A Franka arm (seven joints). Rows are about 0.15 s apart.
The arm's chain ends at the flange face. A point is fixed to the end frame.
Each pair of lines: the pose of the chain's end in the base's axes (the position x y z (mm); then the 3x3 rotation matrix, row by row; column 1 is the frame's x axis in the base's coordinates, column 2 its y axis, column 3 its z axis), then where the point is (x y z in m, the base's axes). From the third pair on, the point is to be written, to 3 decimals.
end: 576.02 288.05 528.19; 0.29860 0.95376 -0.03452; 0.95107 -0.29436 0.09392; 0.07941 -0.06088 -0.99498
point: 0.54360 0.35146 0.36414
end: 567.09 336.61 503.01; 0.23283 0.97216 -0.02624; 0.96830 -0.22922 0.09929; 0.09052 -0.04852 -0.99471
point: 0.53288 0.39900 0.33894
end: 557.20 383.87 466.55; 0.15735 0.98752 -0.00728; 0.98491 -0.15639 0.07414; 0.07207 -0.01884 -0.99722
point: 0.523 0.440 0.300
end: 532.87 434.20 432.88; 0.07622 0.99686 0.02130; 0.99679 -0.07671 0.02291; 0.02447 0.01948 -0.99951
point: 0.500 0.479 0.263
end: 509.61 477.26 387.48; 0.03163 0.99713 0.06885; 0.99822 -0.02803 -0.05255; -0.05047 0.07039 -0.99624
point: 0.483 0.507 0.213
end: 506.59 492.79 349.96; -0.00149 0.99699 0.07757; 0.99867 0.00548 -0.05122; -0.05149 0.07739 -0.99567
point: 0.480 0.521 0.175
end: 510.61 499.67 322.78; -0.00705 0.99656 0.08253; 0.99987 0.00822 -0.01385; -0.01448 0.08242 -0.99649
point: 0.485 0.535 0.149
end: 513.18 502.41 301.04; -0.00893 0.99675 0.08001; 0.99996 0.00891 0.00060; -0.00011 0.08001 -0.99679
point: 0.487 0.540 0.128
